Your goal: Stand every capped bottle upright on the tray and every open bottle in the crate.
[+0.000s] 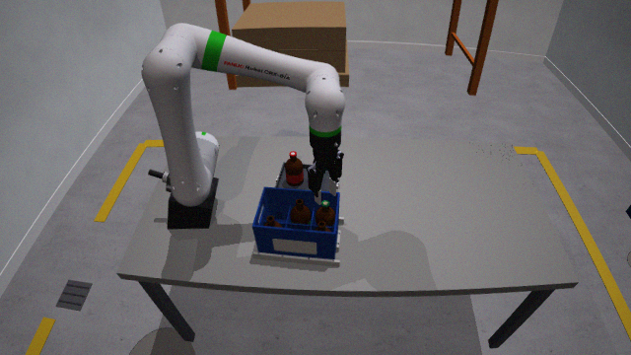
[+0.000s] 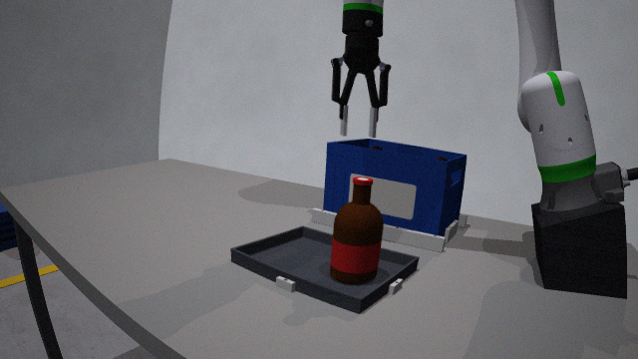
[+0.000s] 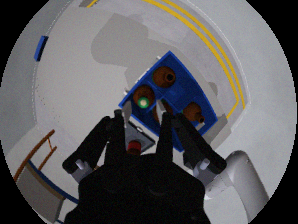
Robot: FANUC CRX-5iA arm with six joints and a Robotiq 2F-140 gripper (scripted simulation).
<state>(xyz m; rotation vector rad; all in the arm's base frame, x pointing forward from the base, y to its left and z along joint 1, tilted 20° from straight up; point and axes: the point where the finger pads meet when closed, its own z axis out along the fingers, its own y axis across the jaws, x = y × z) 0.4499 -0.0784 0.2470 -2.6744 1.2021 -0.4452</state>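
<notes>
My gripper is now 90 mm past the glass bottle, 10 mm to the right of it and 130 mm above it. Also, from my hand: blue crate: 90 mm behind, 40 mm to the right, 140 mm below; then tray: 90 mm behind, 260 mm to the left, 210 mm below.
</notes>
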